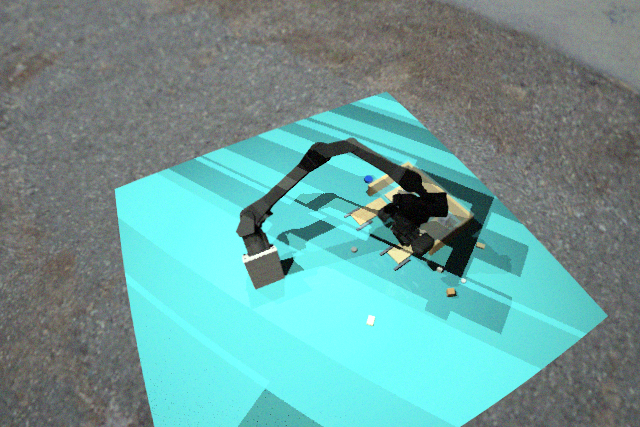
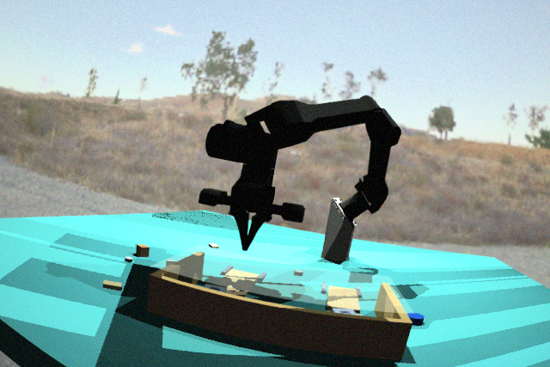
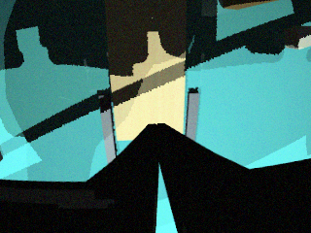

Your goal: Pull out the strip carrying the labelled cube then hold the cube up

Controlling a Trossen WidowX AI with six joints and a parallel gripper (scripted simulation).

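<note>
My gripper tip is 90 mm short of the strip, 20 mm to the right of it and 50 mm above it. Round my gripper tip: blue object: 60 mm ahead, 320 mm to the left, 50 mm below.
</note>
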